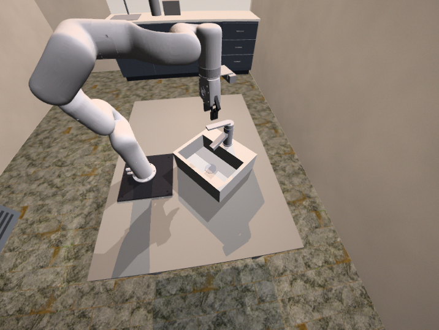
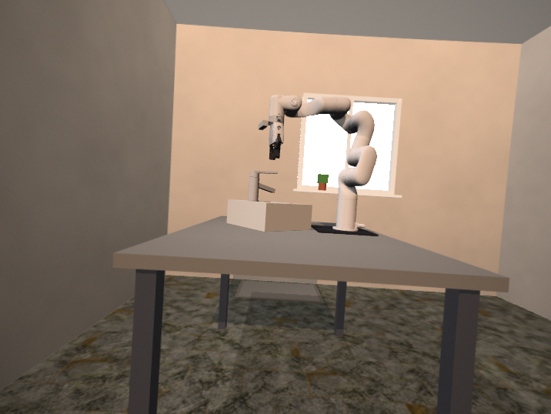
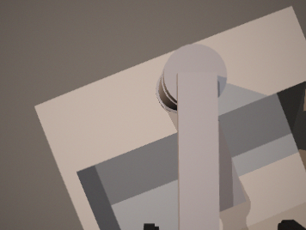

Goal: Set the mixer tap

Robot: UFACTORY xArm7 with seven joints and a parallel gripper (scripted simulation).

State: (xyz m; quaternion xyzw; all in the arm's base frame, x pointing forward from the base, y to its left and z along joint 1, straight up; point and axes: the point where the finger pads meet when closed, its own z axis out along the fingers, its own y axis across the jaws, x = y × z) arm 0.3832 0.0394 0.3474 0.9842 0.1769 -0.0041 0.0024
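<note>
The lever is 40 mm ahead of my hand, 10 mm to the left of it and 90 mm below it. Also, from my hand: mixer tap 60 mm ahead, 20 mm to the left, 130 mm below; then sink 50 mm to the right, 320 mm below.
</note>
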